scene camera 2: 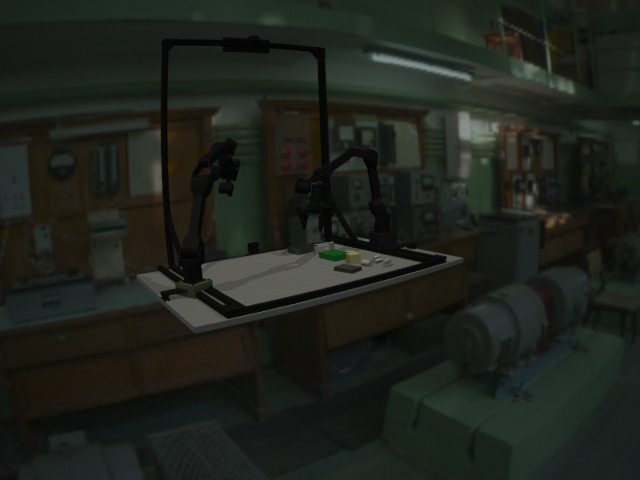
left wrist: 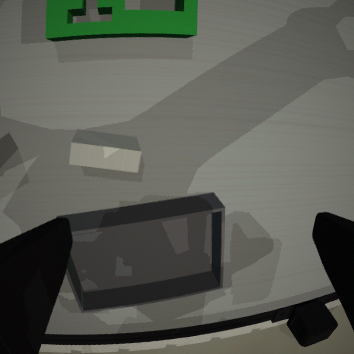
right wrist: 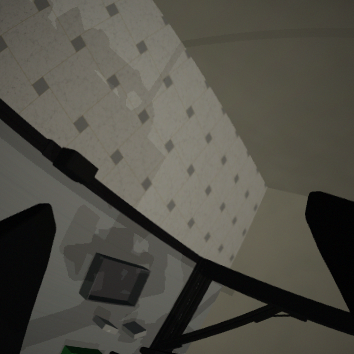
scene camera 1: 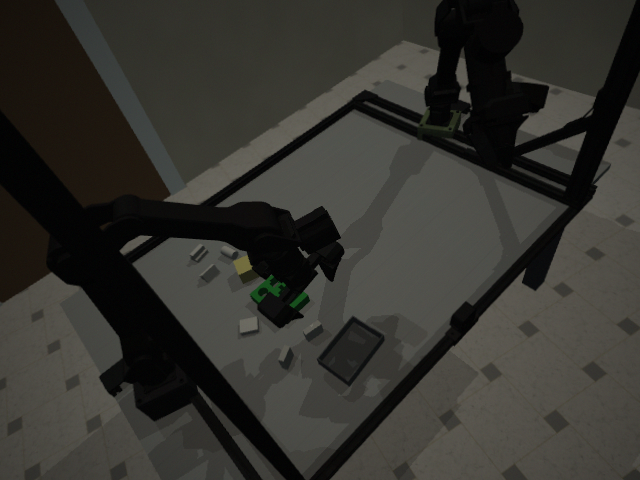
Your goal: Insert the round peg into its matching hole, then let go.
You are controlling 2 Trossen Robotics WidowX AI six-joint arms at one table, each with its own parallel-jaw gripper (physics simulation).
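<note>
The round peg, a small pale cylinder (scene camera 1: 229,252) (scene camera 2: 366,262), lies on its side beside the yellow block in scene camera 1. The green hole board (scene camera 1: 299,300) (scene camera 2: 331,254) (left wrist: 150,22) (right wrist: 80,350) lies flat; a round hole (scene camera 1: 263,292) shows near its left corner in scene camera 1. The left arm hides part of the board there. My left gripper (scene camera 2: 312,227) (left wrist: 196,229) is open and empty, above the table; the peg does not show in the left wrist view. My right gripper (right wrist: 182,211) is open and empty, high over its own end of the table, far from the peg.
A yellow block (scene camera 1: 244,268) (scene camera 2: 353,257) stands between peg and board. A dark tray (scene camera 1: 333,372) (left wrist: 150,295) (right wrist: 110,301) lies near the table edge. Several pale blocks, among them one block (scene camera 1: 312,330) (left wrist: 105,157) by the tray, lie around the board. A black frame borders the table.
</note>
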